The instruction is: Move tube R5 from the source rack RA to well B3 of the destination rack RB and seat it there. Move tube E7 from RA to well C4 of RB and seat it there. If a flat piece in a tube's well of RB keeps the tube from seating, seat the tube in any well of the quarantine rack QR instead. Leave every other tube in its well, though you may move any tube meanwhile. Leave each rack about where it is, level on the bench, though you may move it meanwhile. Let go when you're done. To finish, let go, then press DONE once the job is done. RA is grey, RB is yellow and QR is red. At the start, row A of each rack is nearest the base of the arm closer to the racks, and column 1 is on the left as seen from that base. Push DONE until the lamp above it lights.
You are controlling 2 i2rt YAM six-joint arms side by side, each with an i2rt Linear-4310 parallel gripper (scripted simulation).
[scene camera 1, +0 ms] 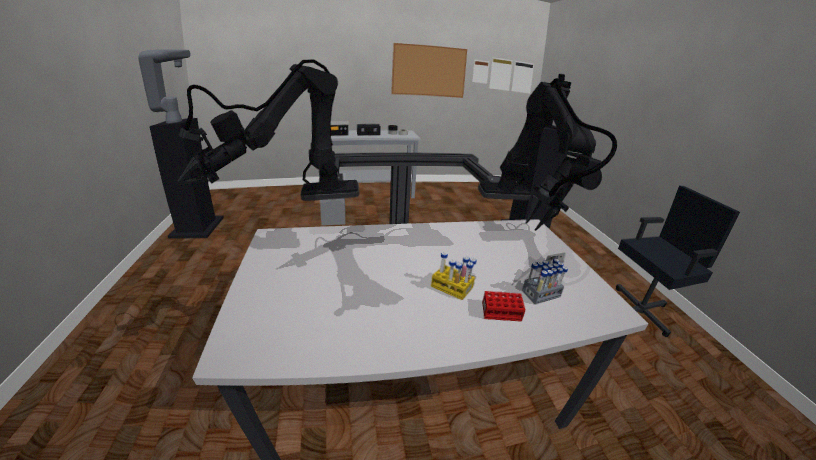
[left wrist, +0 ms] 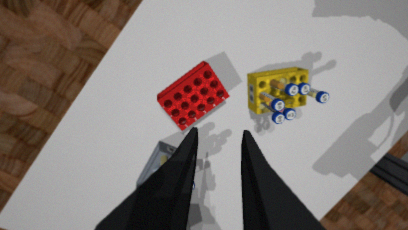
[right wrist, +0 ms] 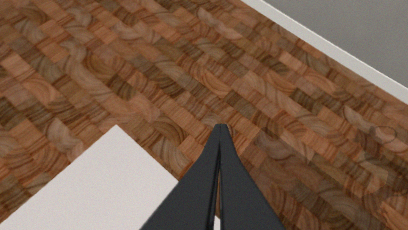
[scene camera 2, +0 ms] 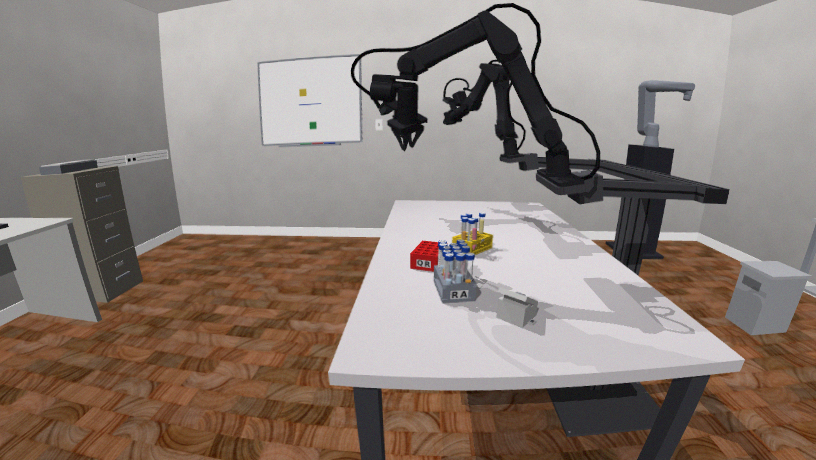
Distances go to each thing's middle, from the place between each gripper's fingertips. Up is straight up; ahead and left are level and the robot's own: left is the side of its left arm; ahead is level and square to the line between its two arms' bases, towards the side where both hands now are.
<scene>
The grey rack RA [scene camera 2: 449,293] lies 340 mm below my left hand [scene camera 2: 407,148], 210 mm to the left of it and 150 mm behind it. Also, from my left hand: red rack QR [scene camera 1: 495,313] 340 mm below, 70 mm behind, 20 mm to the left; then grey button box [scene camera 2: 511,309] 340 mm to the left, 320 mm below, 290 mm behind; then yellow rack RB [scene camera 1: 442,282] 340 mm below, 220 mm behind, 120 mm to the right.
The yellow rack RB lies 110 mm behind my right hand [scene camera 1: 178,183], 810 mm to the left of it and 420 mm below it. The rest, counted from my right hand: red rack QR 40 mm ahead, 950 mm to the left, 420 mm below; then grey button box 180 mm behind, 1270 mm to the left, 400 mm below; then grey rack RA 30 mm behind, 1140 mm to the left, 420 mm below.
</scene>
